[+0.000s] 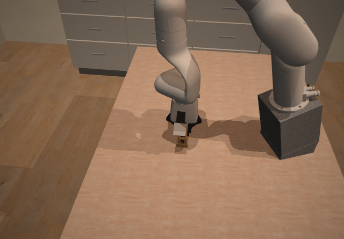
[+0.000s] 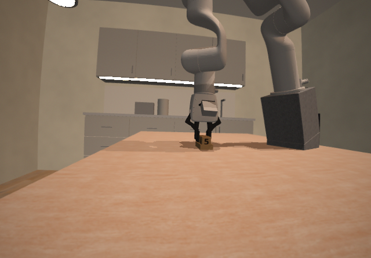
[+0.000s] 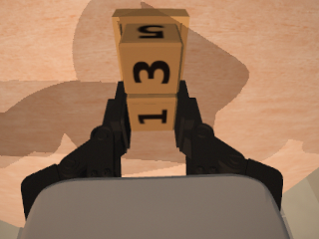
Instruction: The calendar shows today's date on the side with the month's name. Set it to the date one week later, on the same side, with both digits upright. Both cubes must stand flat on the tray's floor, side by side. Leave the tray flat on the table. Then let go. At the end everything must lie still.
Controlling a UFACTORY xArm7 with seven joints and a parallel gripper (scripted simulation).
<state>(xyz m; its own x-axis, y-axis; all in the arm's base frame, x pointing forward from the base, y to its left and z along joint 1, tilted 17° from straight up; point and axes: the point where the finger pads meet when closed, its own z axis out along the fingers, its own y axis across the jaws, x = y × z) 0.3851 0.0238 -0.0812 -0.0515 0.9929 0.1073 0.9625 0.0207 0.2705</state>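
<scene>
My gripper is now 10 mm above the wooden cube.
</scene>
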